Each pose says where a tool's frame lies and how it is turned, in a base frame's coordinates. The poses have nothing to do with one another.
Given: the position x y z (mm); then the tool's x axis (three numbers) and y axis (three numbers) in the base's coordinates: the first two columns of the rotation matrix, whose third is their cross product.
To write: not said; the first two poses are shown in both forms.
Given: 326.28 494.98 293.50 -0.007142 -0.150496 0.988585 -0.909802 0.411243 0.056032
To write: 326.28 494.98 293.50 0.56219 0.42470 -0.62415 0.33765
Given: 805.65 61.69 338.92 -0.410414 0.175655 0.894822 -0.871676 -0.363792 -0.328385
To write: 805.65 61.69 338.92 0.36339 0.40341 -0.43134 0.72053
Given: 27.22 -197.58 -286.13 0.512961 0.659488 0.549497 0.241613 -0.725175 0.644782
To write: 27.22 -197.58 -286.13 0.25321 0.83209 0.27074 0.41258
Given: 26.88 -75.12 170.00 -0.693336 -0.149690 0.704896 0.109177 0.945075 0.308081
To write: 26.88 -75.12 170.00 0.39142 0.01119 -0.90517 -0.16534
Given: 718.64 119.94 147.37 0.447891 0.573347 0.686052 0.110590 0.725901 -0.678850
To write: 718.64 119.94 147.37 0.78031 -0.33922 -0.50406 0.14826
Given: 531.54 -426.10 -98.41 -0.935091 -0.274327 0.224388 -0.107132 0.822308 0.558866
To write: 531.54 -426.10 -98.41 0.14908 0.10115 -0.94283 -0.28038
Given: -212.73 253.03 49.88 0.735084 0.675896 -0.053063 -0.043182 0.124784 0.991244
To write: -212.73 253.03 49.88 0.70370 0.61020 0.25922 0.25546
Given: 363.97 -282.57 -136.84 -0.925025 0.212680 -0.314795 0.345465 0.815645 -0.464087
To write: 363.97 -282.57 -136.84 0.12515 0.14773 0.94454 -0.26524
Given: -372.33 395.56 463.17 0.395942 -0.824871 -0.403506 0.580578 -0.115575 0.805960
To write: -372.33 395.56 463.17 0.65451 0.51922 -0.11762 -0.53684
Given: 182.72 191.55 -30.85 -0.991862 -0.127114 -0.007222 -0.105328 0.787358 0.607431
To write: 182.72 191.55 -30.85 0.01701 0.06148 -0.94519 -0.32022
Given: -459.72 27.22 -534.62 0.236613 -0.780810 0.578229 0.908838 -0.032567 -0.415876
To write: -459.72 27.22 -534.62 0.69028 -0.37658 -0.08499 -0.61194
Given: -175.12 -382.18 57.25 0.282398 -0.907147 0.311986 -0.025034 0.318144 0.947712
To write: -175.12 -382.18 57.25 0.64569 0.47358 -0.49209 -0.34154
